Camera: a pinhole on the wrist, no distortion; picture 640 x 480 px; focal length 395.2 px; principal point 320.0 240.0 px. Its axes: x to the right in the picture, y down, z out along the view. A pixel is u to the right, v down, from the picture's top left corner.
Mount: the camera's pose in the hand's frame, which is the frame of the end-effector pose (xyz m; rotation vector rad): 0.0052 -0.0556 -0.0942 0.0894 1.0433 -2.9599
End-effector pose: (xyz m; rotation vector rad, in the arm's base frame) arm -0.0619 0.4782 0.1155 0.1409 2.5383 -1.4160
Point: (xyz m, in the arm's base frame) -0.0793 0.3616 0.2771
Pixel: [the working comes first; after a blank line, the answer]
In the camera's frame: 0.0165 0.0427 0.1754

357.2 336.3
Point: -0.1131 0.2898 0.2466
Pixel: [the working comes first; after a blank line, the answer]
In the camera's frame: -0.0299 0.0141 0.2406

270.9 263.1
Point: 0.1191 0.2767 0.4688
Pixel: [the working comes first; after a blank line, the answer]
In the camera's frame: 0.2501 0.1626 0.2954

outside the picture
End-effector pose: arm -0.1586 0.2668 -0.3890 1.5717 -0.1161 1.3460
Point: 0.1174 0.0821 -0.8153
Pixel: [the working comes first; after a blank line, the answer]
In the camera's frame: 0.3036 -0.0012 0.4748

572.7 239.0
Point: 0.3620 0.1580 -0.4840
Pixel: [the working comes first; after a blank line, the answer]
In the camera's frame: -0.0913 -0.1021 0.5710

256.8 169.3
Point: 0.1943 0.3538 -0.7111
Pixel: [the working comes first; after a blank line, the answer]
In the camera's frame: 0.0617 0.1732 0.4339

376.2 397.8
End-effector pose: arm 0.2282 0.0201 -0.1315 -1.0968 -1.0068 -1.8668
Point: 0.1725 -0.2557 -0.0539
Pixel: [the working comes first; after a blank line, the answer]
In the camera's frame: -0.1304 -0.0193 -0.2083

behind the camera
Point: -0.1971 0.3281 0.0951
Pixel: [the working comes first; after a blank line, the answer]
In the camera's frame: -0.3166 0.1195 0.4594

47.7 342.8
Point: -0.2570 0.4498 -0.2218
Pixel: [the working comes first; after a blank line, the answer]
In the camera's frame: -0.0285 0.2673 0.5778

300.5 422.8
